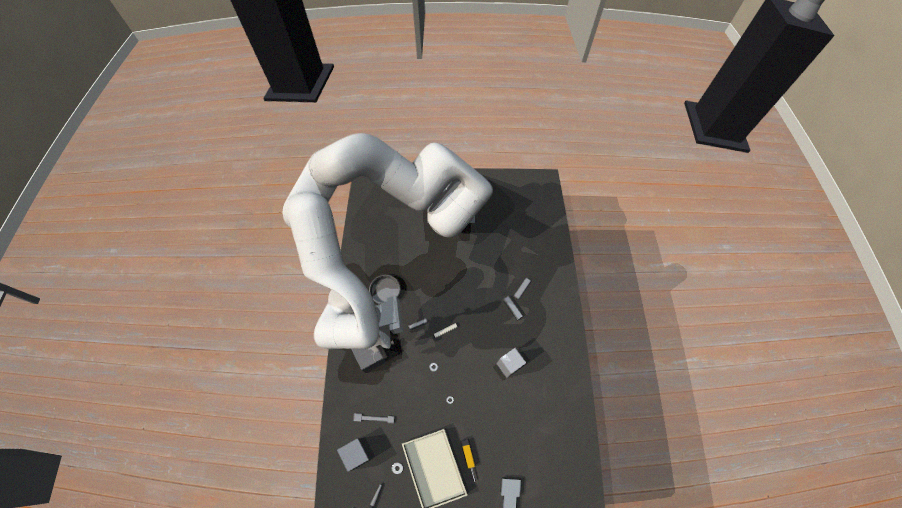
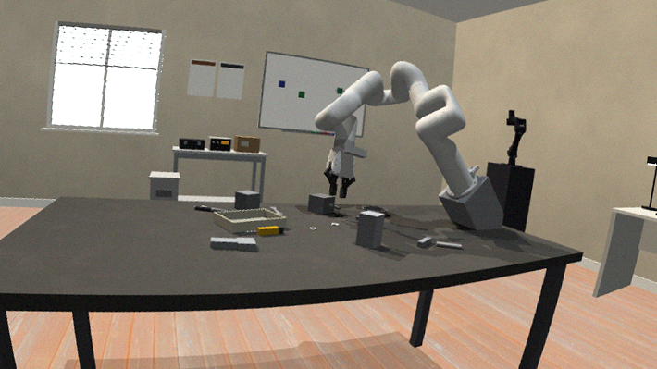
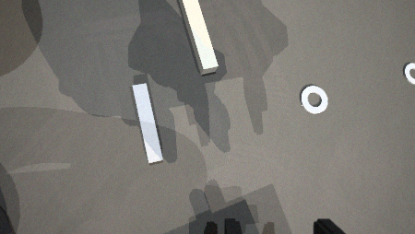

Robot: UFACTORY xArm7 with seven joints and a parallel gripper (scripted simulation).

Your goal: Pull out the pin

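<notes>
My hand is 9 cm above the grey bar, 8 cm past it and 6 cm to the right of it. Round my hand: round dish: 18 cm behind, 8 cm below, 7 cm to the right; then cream bar: 14 cm to the left, 8 cm below, 8 cm behind; then taller grey block: 34 cm to the left, 4 cm below.
</notes>
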